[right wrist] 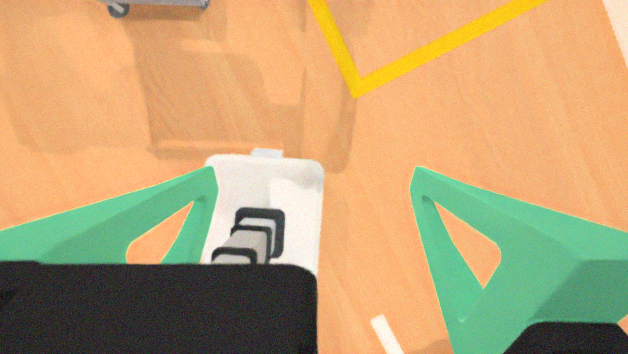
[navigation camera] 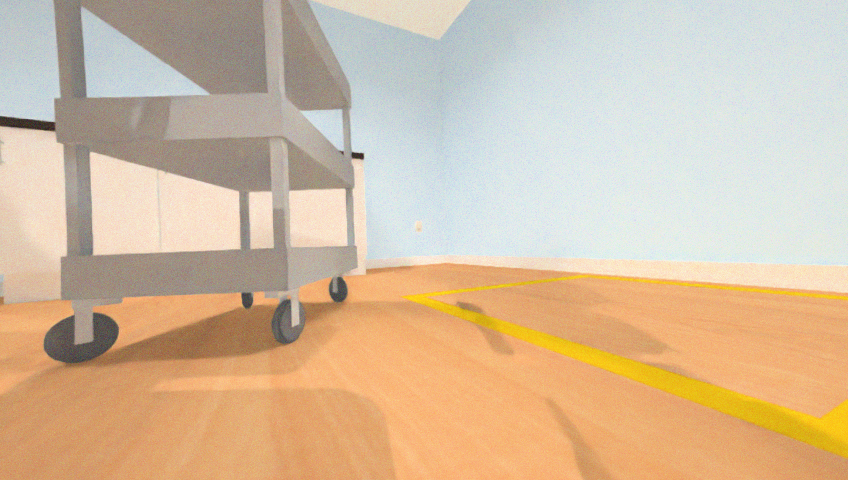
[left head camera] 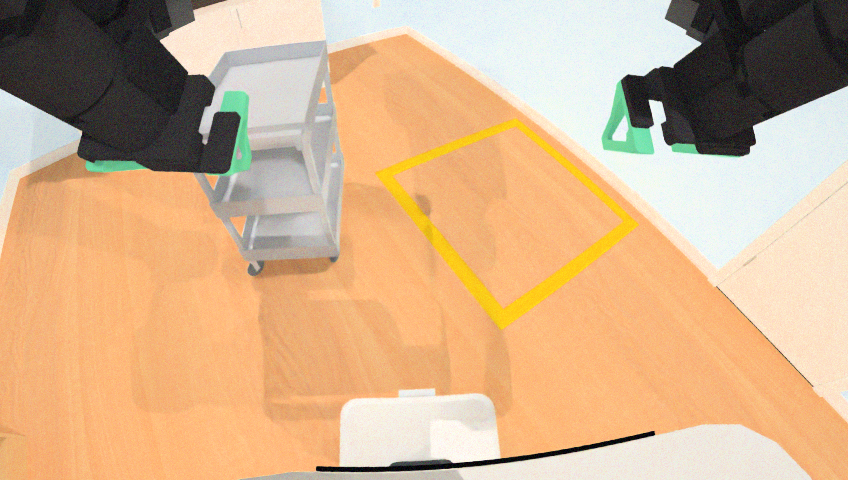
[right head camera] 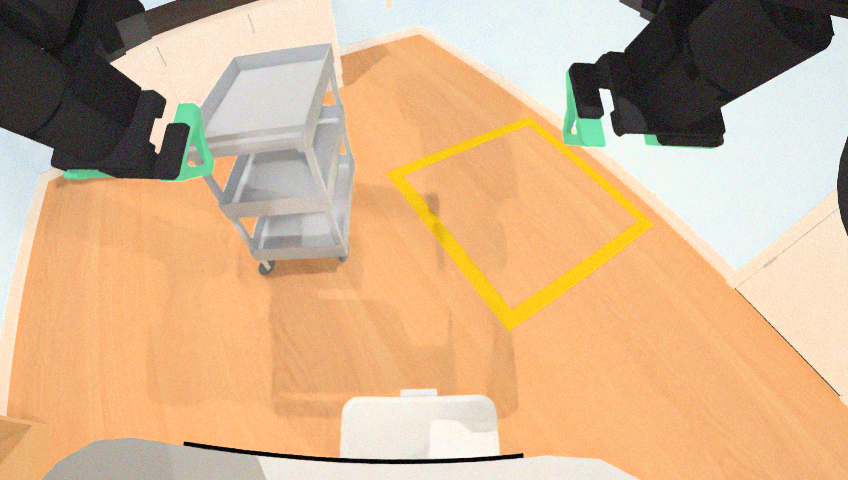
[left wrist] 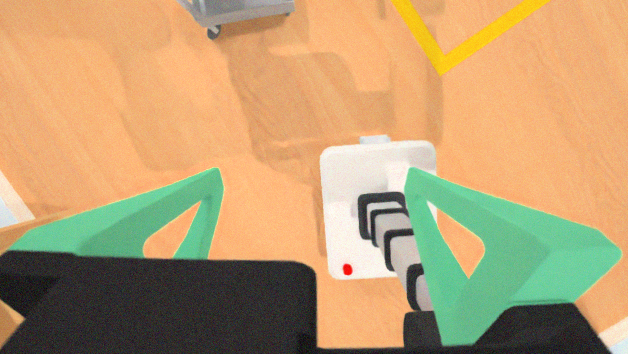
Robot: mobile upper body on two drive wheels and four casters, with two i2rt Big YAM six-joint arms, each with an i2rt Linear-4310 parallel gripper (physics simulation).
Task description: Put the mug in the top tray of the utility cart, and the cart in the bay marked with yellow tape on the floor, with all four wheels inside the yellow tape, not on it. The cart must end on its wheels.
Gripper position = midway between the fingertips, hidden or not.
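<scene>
The left gripper [left head camera: 204, 161] is in the scene, visible also to the right head camera [right head camera: 174, 167] and to the left wrist camera [left wrist: 313, 178]. The right gripper [right head camera: 607, 138] can be found in the right wrist view [right wrist: 313, 177] and the left head camera view [left head camera: 639, 144] too. A yellow tape [right head camera: 509, 318] likewise appears in the left head camera view [left head camera: 502, 317], while a white cabinet [navigation camera: 135, 209] is there as well.
</scene>
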